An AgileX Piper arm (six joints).
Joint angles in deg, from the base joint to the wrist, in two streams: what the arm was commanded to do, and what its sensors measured. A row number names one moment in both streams.
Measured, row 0:
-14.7 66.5 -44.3 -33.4 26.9 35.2
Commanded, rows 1 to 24:
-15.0 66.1 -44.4 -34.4 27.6 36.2
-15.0 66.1 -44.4 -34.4 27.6 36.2
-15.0 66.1 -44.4 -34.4 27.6 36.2
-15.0 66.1 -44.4 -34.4 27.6 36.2
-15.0 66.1 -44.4 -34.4 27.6 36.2
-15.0 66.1 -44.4 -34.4 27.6 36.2
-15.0 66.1 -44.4 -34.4 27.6 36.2
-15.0 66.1 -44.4 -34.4 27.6 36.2
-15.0 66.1 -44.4 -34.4 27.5 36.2
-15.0 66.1 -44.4 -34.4 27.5 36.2
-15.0 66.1 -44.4 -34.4 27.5 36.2
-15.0 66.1 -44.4 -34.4 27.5 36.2
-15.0 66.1 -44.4 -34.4 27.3 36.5
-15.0 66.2 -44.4 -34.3 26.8 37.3
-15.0 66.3 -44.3 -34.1 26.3 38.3
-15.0 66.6 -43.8 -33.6 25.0 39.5
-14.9 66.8 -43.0 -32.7 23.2 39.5
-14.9 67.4 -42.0 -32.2 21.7 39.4
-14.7 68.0 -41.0 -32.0 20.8 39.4
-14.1 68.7 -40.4 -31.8 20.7 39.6
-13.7 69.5 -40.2 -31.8 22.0 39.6
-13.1 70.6 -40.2 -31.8 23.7 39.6
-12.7 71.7 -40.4 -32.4 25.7 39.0
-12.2 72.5 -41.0 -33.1 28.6 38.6
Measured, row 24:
-13.7 69.6 -40.9 -31.7 22.0 39.2
